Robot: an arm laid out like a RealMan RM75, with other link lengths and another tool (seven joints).
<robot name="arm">
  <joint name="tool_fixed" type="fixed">
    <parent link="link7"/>
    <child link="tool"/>
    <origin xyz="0.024 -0.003 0.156" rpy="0.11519 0 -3.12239"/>
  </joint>
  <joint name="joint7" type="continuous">
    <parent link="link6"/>
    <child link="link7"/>
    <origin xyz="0 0.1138 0" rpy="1.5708 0 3.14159"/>
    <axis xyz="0 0 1"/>
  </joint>
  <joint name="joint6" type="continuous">
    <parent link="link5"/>
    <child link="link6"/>
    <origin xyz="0 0 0" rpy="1.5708 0 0"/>
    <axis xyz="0 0 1"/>
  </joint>
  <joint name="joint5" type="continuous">
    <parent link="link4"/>
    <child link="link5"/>
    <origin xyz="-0.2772 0 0" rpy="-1.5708 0 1.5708"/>
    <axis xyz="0 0 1"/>
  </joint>
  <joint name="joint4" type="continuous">
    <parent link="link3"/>
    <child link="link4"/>
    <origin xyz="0 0 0" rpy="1.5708 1.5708 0"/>
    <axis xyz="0 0 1"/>
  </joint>
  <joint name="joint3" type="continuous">
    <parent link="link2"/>
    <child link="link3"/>
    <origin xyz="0 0.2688 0" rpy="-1.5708 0 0"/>
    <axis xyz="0 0 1"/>
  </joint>
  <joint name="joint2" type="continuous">
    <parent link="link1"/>
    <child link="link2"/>
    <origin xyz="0 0 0" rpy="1.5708 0 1.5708"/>
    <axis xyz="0 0 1"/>
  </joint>
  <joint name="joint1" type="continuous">
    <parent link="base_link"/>
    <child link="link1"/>
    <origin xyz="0 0 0.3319" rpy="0 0 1.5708"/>
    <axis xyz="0 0 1"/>
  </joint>
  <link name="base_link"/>
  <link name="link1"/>
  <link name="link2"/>
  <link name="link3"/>
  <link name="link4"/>
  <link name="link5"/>
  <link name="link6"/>
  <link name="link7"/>
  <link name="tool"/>
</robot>
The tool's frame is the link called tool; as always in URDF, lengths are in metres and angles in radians. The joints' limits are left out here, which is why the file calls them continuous.
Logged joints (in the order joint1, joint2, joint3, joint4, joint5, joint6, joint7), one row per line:
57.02 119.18 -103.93 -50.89 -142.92 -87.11 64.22
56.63 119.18 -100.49 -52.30 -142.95 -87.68 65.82
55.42 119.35 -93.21 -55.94 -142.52 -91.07 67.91
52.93 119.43 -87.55 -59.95 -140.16 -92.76 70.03
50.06 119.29 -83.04 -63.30 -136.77 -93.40 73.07
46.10 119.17 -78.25 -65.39 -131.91 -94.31 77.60
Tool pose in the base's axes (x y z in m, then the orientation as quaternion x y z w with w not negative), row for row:
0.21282 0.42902 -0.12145 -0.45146 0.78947 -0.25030 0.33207
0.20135 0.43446 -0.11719 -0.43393 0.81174 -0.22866 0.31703
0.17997 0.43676 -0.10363 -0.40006 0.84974 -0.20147 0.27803
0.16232 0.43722 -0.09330 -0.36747 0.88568 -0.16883 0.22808
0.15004 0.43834 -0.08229 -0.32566 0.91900 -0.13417 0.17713
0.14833 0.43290 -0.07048 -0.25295 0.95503 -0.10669 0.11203
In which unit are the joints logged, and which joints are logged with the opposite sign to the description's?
The joints are logged in degrees. Opposite sign: none.
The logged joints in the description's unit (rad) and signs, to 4 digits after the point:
0.9952 2.0801 -1.8139 -0.8882 -2.4944 -1.5204 1.1209
0.9884 2.0801 -1.7539 -0.9128 -2.4949 -1.5303 1.1488
0.9673 2.0831 -1.6268 -0.9763 -2.4874 -1.5895 1.1853
0.9238 2.0844 -1.5280 -1.0463 -2.4463 -1.6190 1.2223
0.8737 2.0820 -1.4493 -1.1048 -2.3871 -1.6301 1.2753
0.8046 2.0799 -1.3657 -1.1413 -2.3023 -1.6460 1.3544

